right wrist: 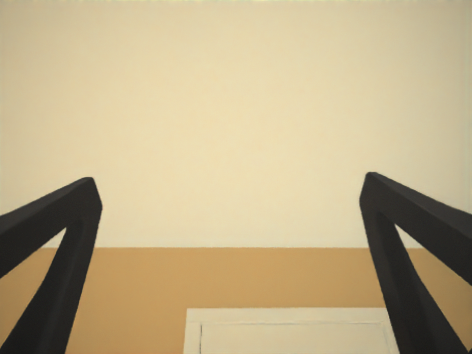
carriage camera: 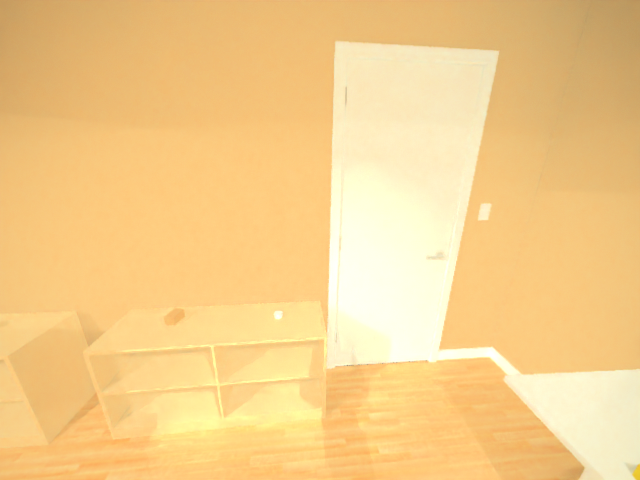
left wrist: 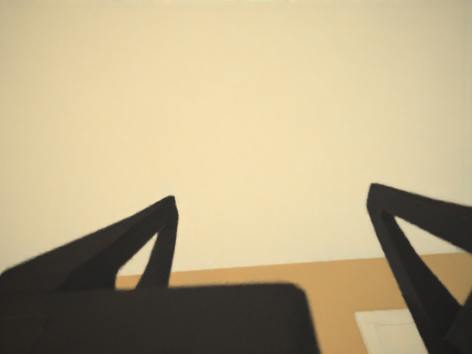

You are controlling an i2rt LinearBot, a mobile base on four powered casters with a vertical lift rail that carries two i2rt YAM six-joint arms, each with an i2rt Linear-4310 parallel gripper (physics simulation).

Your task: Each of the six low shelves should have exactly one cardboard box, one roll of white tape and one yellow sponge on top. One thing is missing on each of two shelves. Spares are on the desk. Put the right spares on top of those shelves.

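Observation:
In the carriage view a low shelf [carriage camera: 232, 326] stands against the wall left of the door. A brown cardboard box [carriage camera: 174, 316] lies on its top at the left, and a small white tape roll [carriage camera: 278, 314] is on its top at the right. No yellow sponge shows on this top. A second low shelf [carriage camera: 54, 379] is cut off at the left edge. Part of the white desk [carriage camera: 584, 408] shows at the lower right, with a bit of a yellow sponge [carriage camera: 636, 471] at the corner. My left gripper [left wrist: 270, 200] and right gripper [right wrist: 231, 187] are open and empty, facing wall and ceiling.
A white door [carriage camera: 398, 206] with a handle stands right of the shelf, with a light switch [carriage camera: 484, 211] beside it. Wood floor [carriage camera: 403, 413] lies between the shelf and the desk. The door frame's top [right wrist: 285, 315] [left wrist: 385, 317] shows low in both wrist views.

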